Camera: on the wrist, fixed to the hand. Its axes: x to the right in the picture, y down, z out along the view.
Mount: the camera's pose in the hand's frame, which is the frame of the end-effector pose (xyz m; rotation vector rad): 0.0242 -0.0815 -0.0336 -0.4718 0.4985 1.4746
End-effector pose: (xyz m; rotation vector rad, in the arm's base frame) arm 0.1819 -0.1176 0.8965 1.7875 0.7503 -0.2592
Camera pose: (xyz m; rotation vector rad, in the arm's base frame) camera 0.1450 -0.0640 0.8323 1.5111 -0.3156 1.2531
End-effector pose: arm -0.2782 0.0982 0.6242 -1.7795 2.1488 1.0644
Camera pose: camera -0.2006 0.0553 0.6020 0.0766 -2.0298 -0.7715
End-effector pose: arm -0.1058 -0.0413 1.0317 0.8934 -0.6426 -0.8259
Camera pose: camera -0.0950 -0.0778 0.9486 0.0205 -0.4559 0.5649
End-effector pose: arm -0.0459 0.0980 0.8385 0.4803 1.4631 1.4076
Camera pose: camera -0.0560 0.0814 0.7492 -0.8708 -0.7974 -2.6256
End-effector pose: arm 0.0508 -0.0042 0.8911 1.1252 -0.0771 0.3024
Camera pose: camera 0.0935 -0.0014 0.8103 0.3093 -0.5083 1.7583
